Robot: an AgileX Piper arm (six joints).
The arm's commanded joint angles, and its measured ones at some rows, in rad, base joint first. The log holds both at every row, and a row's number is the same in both.
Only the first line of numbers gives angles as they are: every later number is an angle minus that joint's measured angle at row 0.
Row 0, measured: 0.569 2.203 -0.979 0.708 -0.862 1.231
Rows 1 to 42, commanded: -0.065 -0.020 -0.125 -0.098 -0.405 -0.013; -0.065 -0.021 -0.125 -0.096 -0.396 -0.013; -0.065 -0.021 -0.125 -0.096 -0.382 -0.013; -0.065 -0.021 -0.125 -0.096 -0.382 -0.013; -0.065 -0.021 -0.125 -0.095 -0.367 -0.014; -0.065 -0.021 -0.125 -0.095 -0.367 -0.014; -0.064 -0.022 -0.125 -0.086 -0.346 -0.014; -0.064 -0.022 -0.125 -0.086 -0.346 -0.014; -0.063 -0.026 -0.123 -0.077 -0.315 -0.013; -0.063 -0.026 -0.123 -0.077 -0.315 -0.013; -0.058 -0.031 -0.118 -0.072 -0.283 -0.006; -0.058 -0.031 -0.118 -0.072 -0.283 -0.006; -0.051 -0.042 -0.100 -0.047 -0.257 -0.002; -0.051 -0.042 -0.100 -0.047 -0.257 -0.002; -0.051 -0.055 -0.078 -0.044 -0.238 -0.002; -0.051 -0.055 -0.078 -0.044 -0.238 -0.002; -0.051 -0.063 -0.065 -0.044 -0.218 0.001; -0.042 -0.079 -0.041 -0.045 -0.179 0.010; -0.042 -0.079 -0.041 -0.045 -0.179 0.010; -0.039 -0.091 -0.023 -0.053 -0.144 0.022; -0.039 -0.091 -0.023 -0.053 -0.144 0.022; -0.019 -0.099 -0.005 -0.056 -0.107 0.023; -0.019 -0.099 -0.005 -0.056 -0.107 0.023; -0.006 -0.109 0.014 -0.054 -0.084 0.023; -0.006 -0.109 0.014 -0.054 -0.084 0.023; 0.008 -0.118 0.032 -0.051 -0.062 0.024; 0.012 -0.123 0.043 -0.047 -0.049 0.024; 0.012 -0.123 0.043 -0.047 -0.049 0.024; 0.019 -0.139 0.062 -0.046 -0.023 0.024; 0.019 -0.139 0.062 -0.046 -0.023 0.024; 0.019 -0.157 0.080 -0.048 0.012 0.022; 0.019 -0.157 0.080 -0.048 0.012 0.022; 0.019 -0.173 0.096 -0.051 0.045 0.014; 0.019 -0.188 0.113 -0.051 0.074 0.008; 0.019 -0.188 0.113 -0.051 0.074 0.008; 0.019 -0.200 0.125 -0.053 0.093 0.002; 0.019 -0.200 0.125 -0.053 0.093 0.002; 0.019 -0.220 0.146 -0.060 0.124 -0.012; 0.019 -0.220 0.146 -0.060 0.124 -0.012; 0.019 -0.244 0.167 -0.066 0.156 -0.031; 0.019 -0.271 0.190 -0.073 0.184 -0.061; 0.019 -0.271 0.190 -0.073 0.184 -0.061
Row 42, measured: 0.018 -0.230 0.165 -0.048 0.138 -0.011
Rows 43 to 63, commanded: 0.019 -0.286 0.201 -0.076 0.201 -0.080; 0.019 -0.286 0.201 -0.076 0.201 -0.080; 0.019 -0.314 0.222 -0.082 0.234 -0.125; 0.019 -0.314 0.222 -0.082 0.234 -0.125; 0.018 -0.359 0.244 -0.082 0.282 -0.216; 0.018 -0.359 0.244 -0.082 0.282 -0.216; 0.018 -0.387 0.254 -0.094 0.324 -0.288; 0.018 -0.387 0.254 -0.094 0.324 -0.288; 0.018 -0.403 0.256 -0.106 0.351 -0.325; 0.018 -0.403 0.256 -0.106 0.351 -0.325; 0.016 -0.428 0.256 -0.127 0.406 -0.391; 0.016 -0.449 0.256 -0.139 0.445 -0.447; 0.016 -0.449 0.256 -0.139 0.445 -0.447; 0.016 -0.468 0.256 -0.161 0.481 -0.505; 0.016 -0.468 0.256 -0.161 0.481 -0.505; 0.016 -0.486 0.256 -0.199 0.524 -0.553; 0.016 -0.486 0.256 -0.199 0.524 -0.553; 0.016 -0.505 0.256 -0.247 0.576 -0.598; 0.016 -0.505 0.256 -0.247 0.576 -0.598; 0.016 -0.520 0.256 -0.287 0.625 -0.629; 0.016 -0.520 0.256 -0.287 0.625 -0.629
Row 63, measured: 0.018 -0.492 0.256 -0.215 0.549 -0.562
